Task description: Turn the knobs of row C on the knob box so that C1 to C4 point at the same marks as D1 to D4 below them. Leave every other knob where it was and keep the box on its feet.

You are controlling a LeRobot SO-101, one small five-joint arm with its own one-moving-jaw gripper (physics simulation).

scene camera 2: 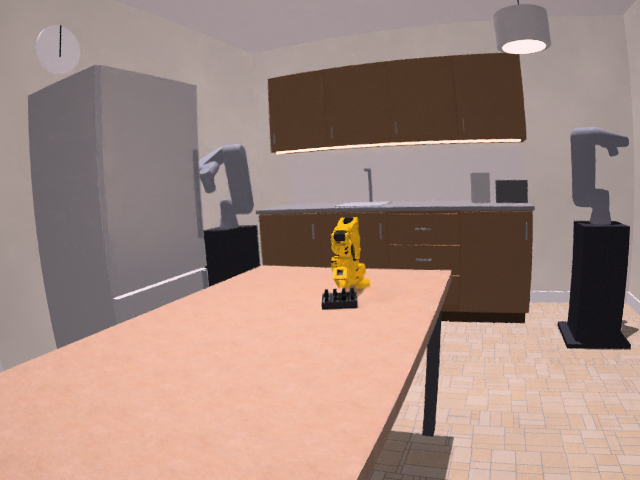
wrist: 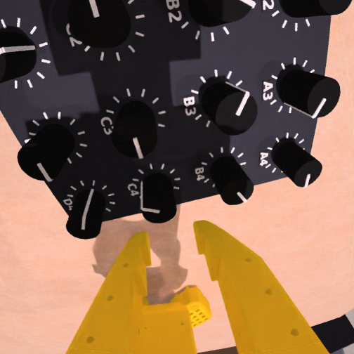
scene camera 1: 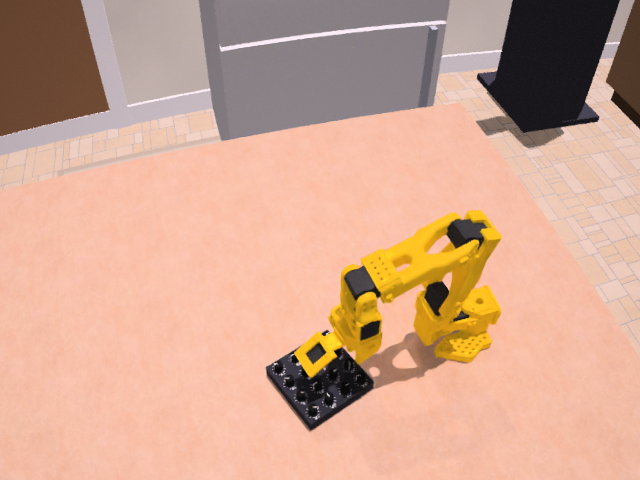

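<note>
The black knob box sits flat on the table. In the wrist view, knob C4 has its white line on its left side. The line on D4 runs nearly straight up and down. The cap lines of C3 and D3 slant down to the right. C2 is cut by the top edge; C1 and D1 do not show there. My gripper is slightly open and empty, its tips drawn below C4 and B4, apart from both. The scene views are too small to read the marks.
Knobs B4, B3, A4 and A3 stand right of row C in the wrist view. The arm's base stands on the table behind the box. A grey fridge stands past the table's edge.
</note>
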